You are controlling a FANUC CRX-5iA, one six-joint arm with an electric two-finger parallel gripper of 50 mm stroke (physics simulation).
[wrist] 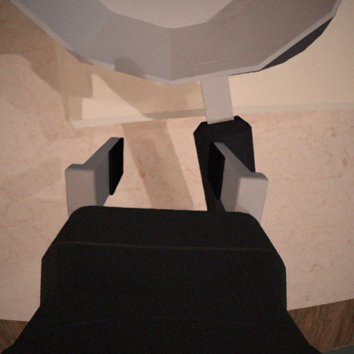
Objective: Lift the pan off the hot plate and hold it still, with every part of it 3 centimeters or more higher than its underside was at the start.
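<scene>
The pan (172, 55), a grey faceted dish, shows in part at the top of the wrist view. A light metal neck joins it to its black handle (227, 134), which points down toward the gripper. My gripper (165, 157) is open, with marble surface showing between its fingers. The right finger overlaps the handle in the view and hides part of it; most of the handle is not between the fingers. The handle's far end is hidden behind the gripper body. The hot plate (145, 107), a pale block, shows in part below the pan.
The pale marble-patterned table top (310, 200) lies under the handle and gripper. Its curved front edge shows at the bottom, with brown wooden floor (325, 325) beyond. Shadows fall across the hot plate and the table at the left.
</scene>
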